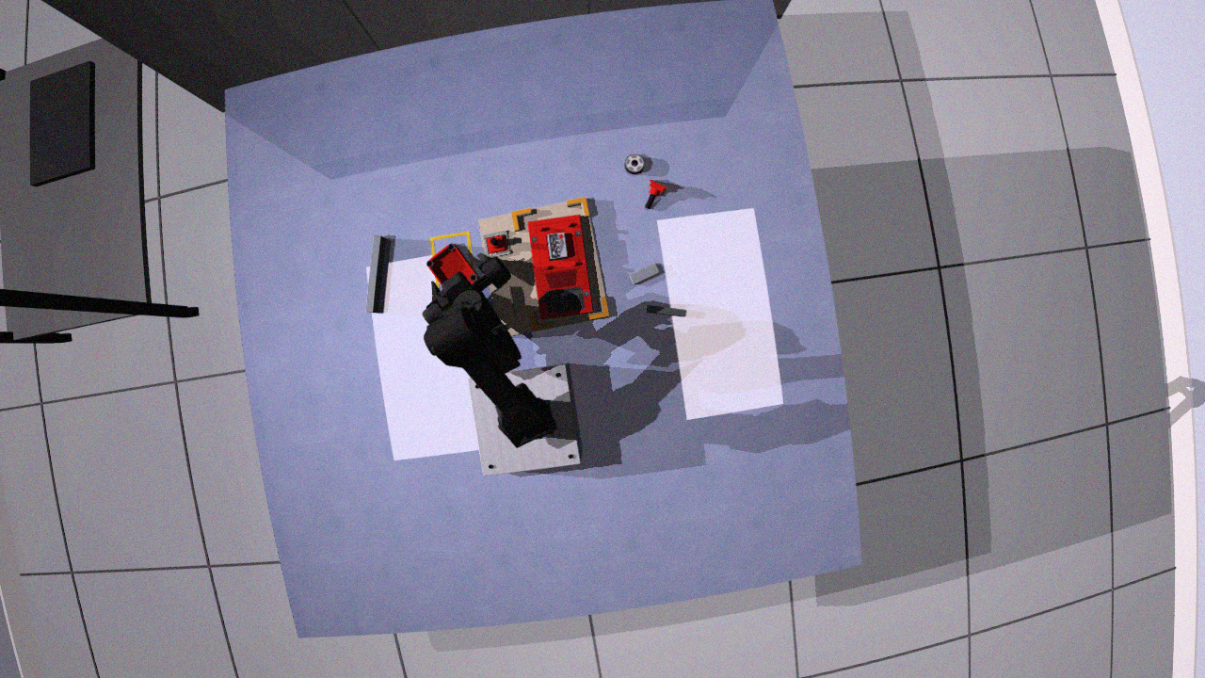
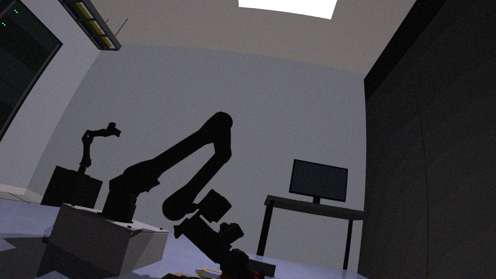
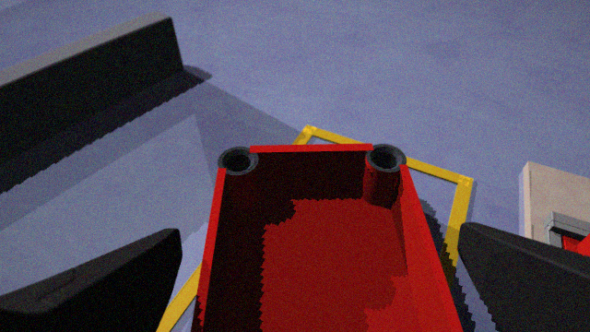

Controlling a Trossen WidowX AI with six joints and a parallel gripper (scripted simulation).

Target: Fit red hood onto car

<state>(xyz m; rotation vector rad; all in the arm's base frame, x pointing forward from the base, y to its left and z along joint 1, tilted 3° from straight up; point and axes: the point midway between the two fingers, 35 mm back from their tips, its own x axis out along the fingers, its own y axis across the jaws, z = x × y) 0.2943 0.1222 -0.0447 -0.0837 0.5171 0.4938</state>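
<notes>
Right now my gripper tip is 10 mm past the red hood and 10 mm above it. Round my gripper tip: wheel: 400 mm to the right, 160 mm ahead, 10 mm below; engine block: 220 mm to the right, 10 mm ahead.
</notes>
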